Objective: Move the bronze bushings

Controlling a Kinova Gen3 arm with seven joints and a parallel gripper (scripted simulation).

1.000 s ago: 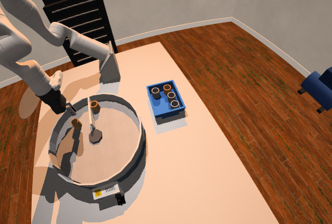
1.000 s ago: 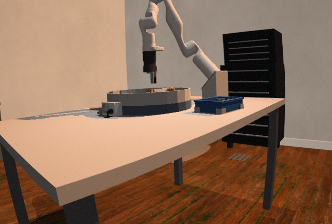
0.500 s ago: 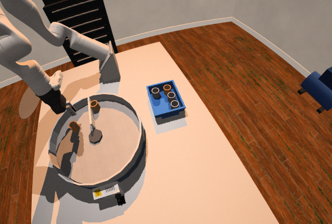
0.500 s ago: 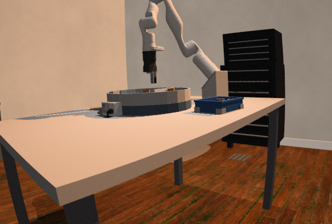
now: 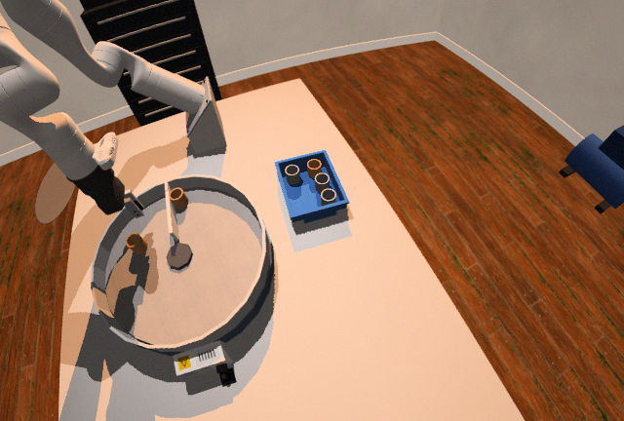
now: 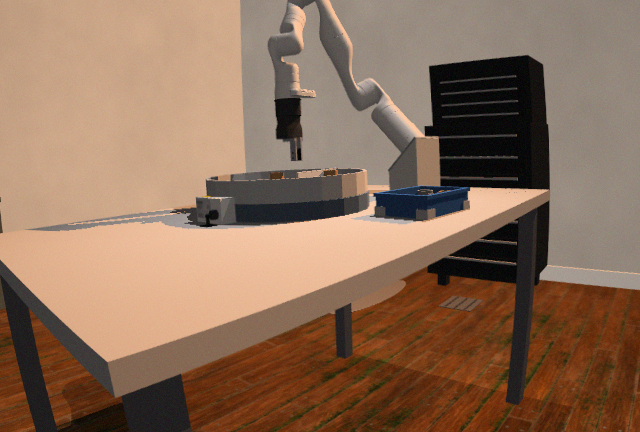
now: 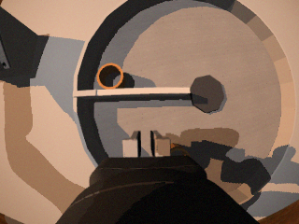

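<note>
My gripper is now 3 cm past the blue crate, 42 cm to the right of it and 12 cm above it. From my hand the other things lie so: turntable disc: 10 cm ahead, 7 cm to the left, 9 cm below.
</note>
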